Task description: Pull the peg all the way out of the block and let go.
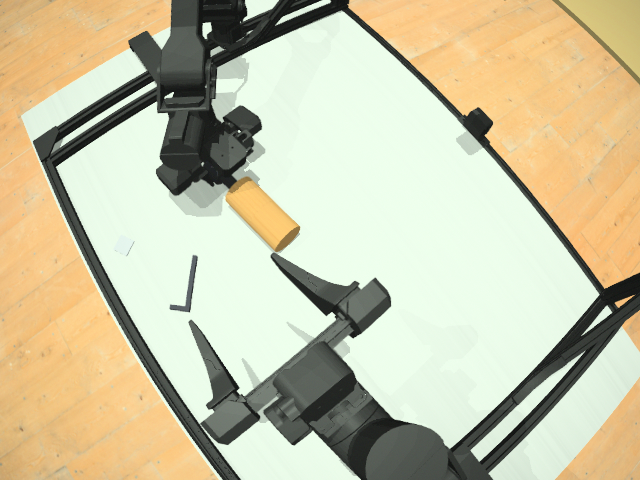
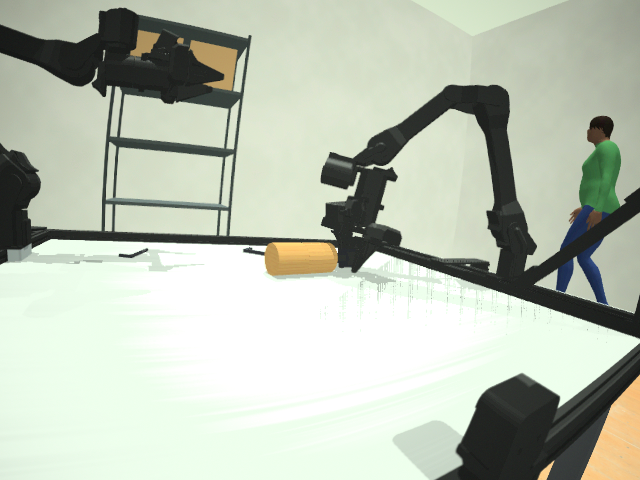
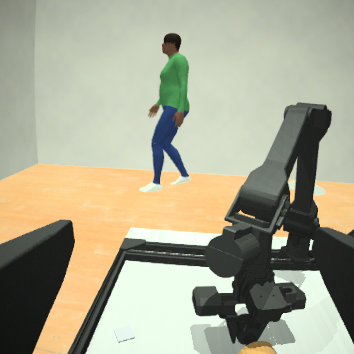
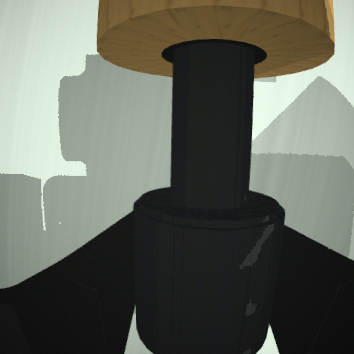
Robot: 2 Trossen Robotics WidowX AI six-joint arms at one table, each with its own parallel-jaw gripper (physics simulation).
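Frame: origin at the left arm's base, x right, y back, z down, level; centimetres.
Seen in the pictures: left gripper, fingertip midpoint: (image 1: 230, 287) (image 2: 217, 83) (image 3: 197, 237); right gripper, fingertip midpoint: (image 1: 220, 178) (image 2: 346, 270) (image 3: 243, 340) (image 4: 196, 222); left arm's base, link origin: (image 2: 6, 245); right arm's base, link origin: (image 1: 226, 35) (image 2: 508, 279) (image 3: 295, 252).
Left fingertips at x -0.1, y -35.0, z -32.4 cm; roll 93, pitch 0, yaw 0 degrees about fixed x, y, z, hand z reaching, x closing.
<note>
Offsets run from my left fingertips to a thing's top centre. "*": to the spot under its first point.
An orange wooden cylinder block @[dx +13.8, dy -14.9, dz +28.7 cm] (image 1: 263, 214) (image 2: 301, 258) (image 3: 257, 348) (image 4: 150, 30) lies on its side on the white table. The black peg @[dx +13.4, dy -22.3, dz +29.7 cm] (image 1: 229, 181) (image 4: 212, 125) has its shaft in the hole in the block's end face. A length of shaft shows between block and thick head; how deep it reaches inside is hidden. My right gripper (image 1: 221, 176) (image 2: 351, 258) (image 4: 196, 222) is shut on the peg's head, one finger against each side. My left gripper (image 1: 232, 288) (image 2: 217, 83) (image 3: 197, 237) is open and empty, high above the table.
A dark L-shaped piece (image 1: 191, 284) (image 2: 134, 253) and a small pale square @[* dx -7.8, dy -27.2, dz +34.0 cm] (image 1: 124, 245) (image 3: 124, 334) lie on the table. A black rail frame (image 2: 180, 238) runs around the table's edge, with a black box @[* dx +56.8, dy -3.3, dz +29.7 cm] (image 1: 478, 122) (image 2: 509, 423) on it. A person (image 2: 599, 175) (image 3: 174, 85) stands beyond.
</note>
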